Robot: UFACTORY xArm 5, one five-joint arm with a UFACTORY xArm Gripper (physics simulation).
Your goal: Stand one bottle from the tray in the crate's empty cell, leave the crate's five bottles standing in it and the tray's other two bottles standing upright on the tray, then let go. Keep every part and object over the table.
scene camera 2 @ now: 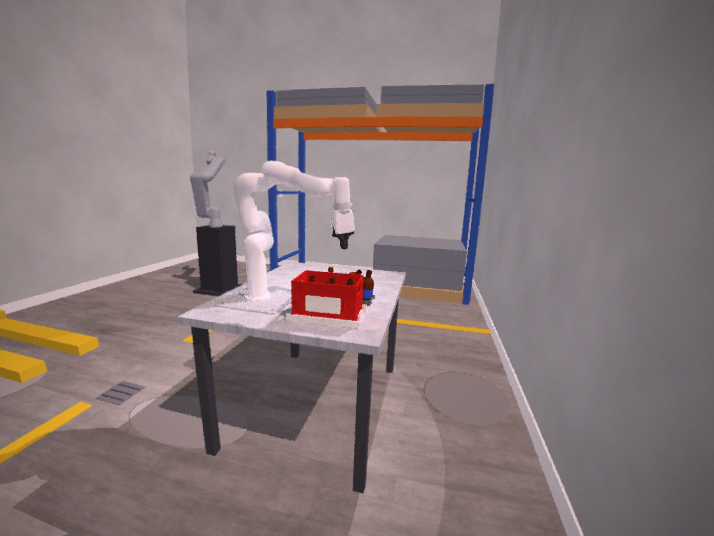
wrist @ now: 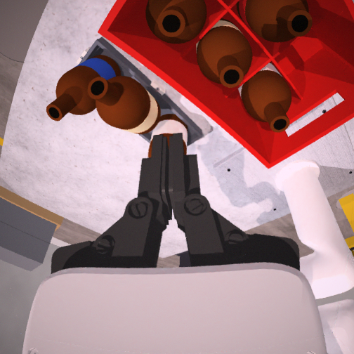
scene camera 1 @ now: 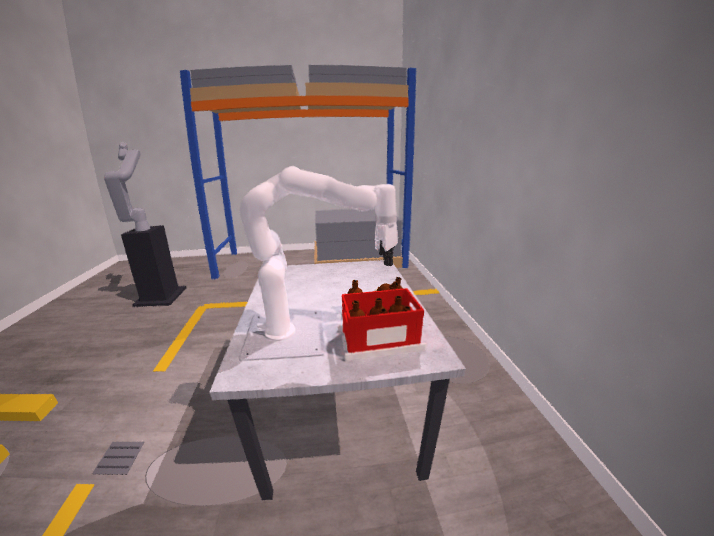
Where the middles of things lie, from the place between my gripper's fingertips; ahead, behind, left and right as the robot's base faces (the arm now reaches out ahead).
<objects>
Right now the blue-label bottle (wrist: 71,93) is 70 mm ahead of my hand, 150 mm to the left of it and 210 mm below it.
</objects>
